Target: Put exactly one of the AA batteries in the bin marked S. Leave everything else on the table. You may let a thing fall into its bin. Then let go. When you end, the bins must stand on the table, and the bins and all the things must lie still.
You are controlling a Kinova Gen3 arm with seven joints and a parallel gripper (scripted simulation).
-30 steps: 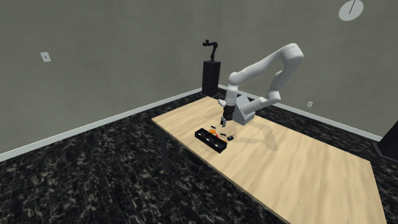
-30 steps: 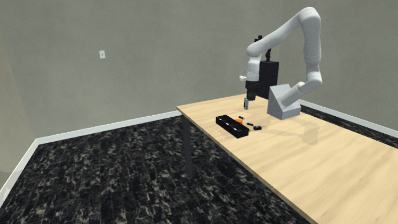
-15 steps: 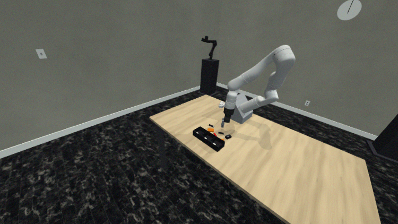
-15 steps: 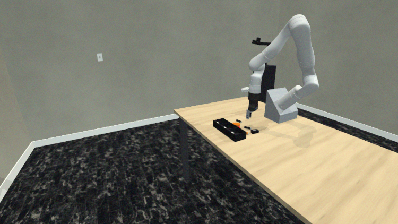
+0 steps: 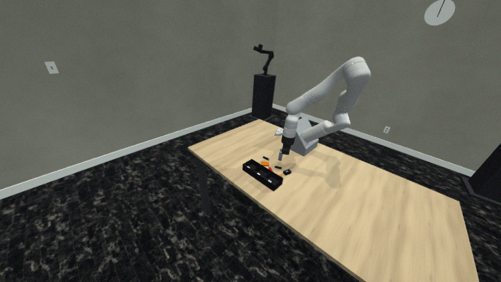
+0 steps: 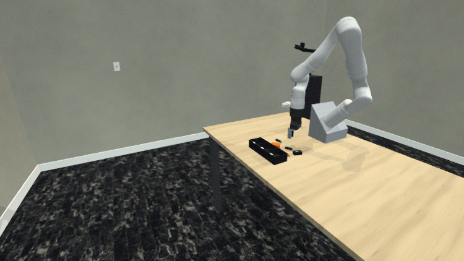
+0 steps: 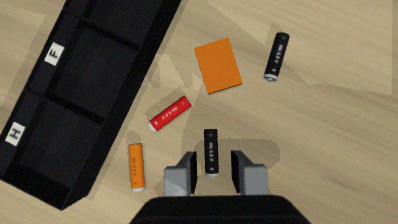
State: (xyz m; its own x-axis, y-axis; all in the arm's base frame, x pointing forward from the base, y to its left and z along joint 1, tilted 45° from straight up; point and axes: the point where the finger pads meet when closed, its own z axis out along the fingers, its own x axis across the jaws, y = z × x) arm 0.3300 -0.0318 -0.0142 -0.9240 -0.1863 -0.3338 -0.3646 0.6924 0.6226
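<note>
Right now my hand is 90 mm above the short dark stick. The rest, counted from my hand: red AA battery (60 mm ahead, 20 mm to the right, 90 mm below); then orange AA battery (70 mm ahead, 40 mm to the left, 90 mm below); then black 9V battery (70 mm to the left, 90 mm below).
</note>
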